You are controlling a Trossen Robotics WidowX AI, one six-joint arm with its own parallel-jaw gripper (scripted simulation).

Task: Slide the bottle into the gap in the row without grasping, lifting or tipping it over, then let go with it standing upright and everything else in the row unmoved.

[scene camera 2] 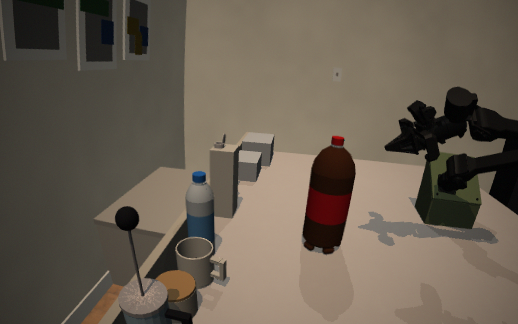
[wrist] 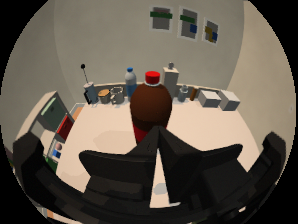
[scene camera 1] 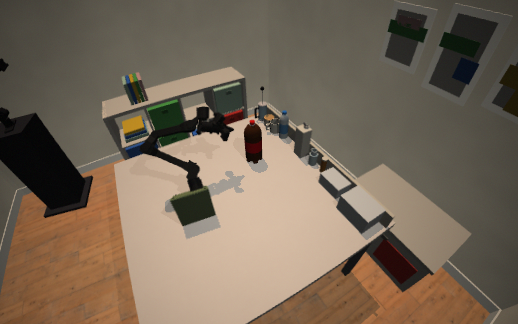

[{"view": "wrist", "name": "my gripper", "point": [157, 129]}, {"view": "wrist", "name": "dark cola bottle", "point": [151, 104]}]
